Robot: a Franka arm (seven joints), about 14 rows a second.
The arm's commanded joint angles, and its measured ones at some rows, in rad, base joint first. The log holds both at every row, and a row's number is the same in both.
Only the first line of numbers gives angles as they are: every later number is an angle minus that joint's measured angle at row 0.
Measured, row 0:
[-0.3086, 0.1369, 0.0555, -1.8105, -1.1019, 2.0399, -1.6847]
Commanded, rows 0 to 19:
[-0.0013, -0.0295, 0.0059, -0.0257, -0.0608, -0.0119, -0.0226]
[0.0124, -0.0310, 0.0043, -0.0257, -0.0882, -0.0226, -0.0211]
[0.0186, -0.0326, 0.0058, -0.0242, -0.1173, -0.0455, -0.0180]
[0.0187, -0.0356, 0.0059, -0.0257, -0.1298, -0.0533, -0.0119]
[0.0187, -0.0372, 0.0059, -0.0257, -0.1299, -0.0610, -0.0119]
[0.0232, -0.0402, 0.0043, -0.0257, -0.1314, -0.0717, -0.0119]
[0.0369, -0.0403, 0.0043, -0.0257, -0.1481, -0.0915, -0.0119]
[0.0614, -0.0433, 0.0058, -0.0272, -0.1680, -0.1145, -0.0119]
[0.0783, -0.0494, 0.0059, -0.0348, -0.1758, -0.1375, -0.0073]
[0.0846, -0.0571, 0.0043, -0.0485, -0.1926, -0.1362, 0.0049]
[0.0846, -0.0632, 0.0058, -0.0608, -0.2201, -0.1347, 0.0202]
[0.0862, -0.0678, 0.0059, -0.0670, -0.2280, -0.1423, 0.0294]
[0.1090, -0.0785, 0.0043, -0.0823, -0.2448, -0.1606, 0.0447]
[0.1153, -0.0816, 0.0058, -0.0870, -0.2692, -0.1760, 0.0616]
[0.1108, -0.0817, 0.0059, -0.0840, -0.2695, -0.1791, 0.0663]
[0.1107, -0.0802, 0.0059, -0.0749, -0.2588, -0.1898, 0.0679]
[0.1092, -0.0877, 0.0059, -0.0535, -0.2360, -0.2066, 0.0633]
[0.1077, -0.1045, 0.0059, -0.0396, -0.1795, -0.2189, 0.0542]
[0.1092, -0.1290, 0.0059, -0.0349, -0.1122, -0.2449, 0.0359]
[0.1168, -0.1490, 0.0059, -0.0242, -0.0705, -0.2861, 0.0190]
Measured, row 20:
[0.1116, -0.0895, 0.0007, -0.0300, -0.1492, -0.2312, 0.0530]
